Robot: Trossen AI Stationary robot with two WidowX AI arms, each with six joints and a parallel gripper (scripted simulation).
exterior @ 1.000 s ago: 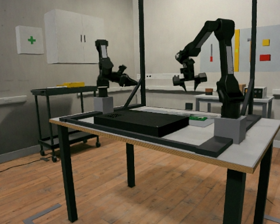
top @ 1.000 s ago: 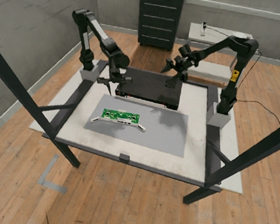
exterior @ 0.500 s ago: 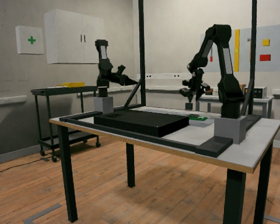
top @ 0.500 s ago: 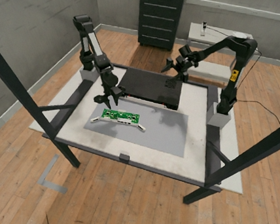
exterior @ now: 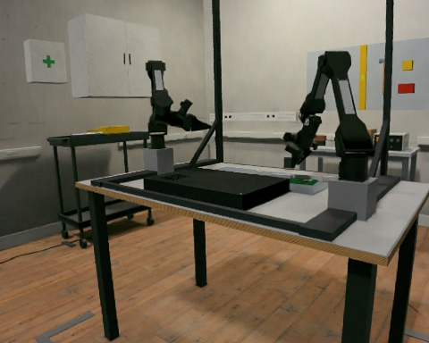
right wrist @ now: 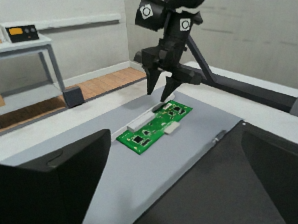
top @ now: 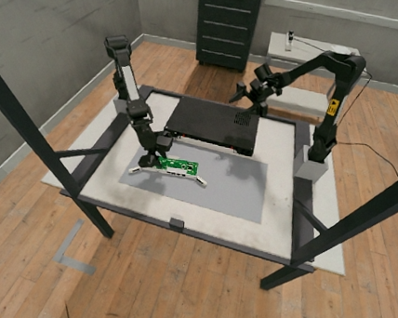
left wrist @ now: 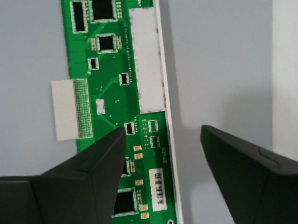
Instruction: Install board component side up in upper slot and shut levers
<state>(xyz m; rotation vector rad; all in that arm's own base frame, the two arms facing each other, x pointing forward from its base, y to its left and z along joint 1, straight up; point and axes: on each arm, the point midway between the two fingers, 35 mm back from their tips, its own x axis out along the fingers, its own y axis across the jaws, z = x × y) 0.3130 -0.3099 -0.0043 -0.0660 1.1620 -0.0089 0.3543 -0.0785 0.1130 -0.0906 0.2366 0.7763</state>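
Now: left hand 8 cm above the green board and 4 cm to the left of it. From my left hand the other things lie so: dark frame rail 53 cm ahead, 9 cm to the right, 8 cm below; then black enclosure 33 cm ahead, 11 cm to the right, 6 cm below; then grey mat 15 cm to the right, 10 cm below, 5 cm ahead.
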